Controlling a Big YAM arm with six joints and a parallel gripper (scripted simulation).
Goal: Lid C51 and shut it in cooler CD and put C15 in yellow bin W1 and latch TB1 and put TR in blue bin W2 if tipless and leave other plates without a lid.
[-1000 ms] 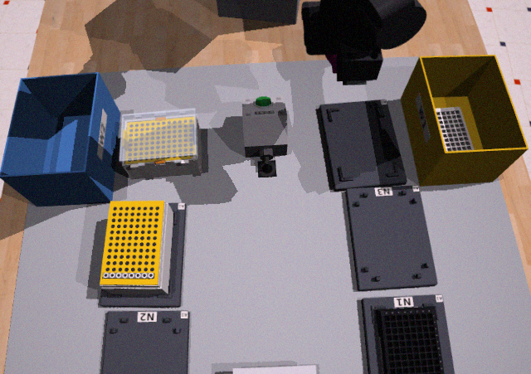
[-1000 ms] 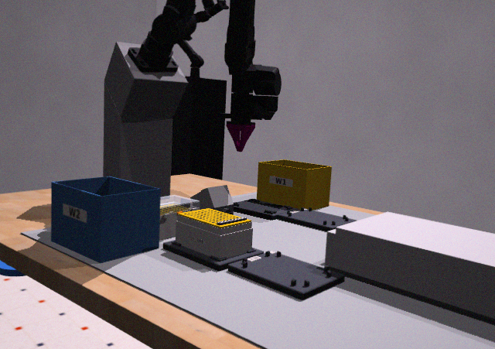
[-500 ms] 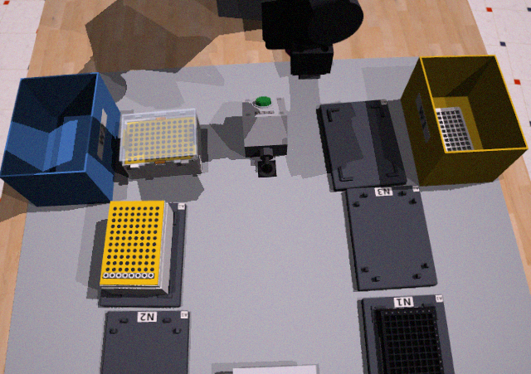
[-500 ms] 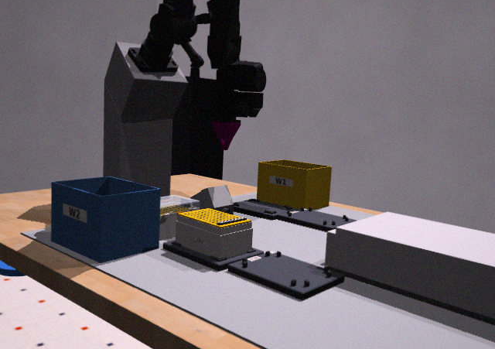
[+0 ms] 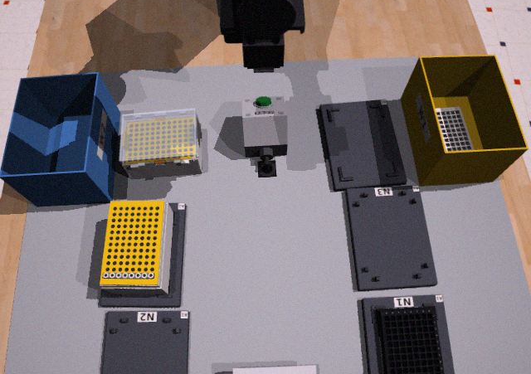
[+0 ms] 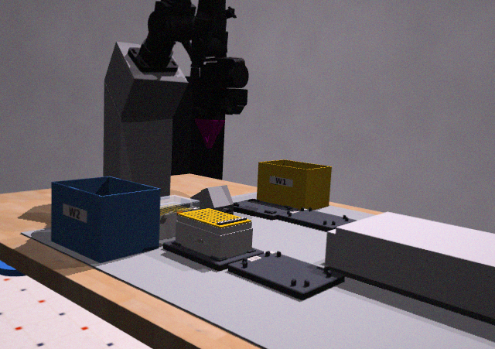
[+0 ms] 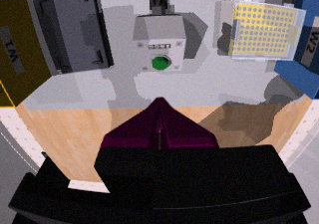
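My gripper is now 120 mm above the green DONE key. The rest, counted from my hand: tip rack TR: 220 mm ahead, 200 mm to the right, 130 mm below; lid park LP: 180 mm below, 170 mm to the left, 50 mm ahead; nest N3: 210 mm ahead, 190 mm to the left, 180 mm below.
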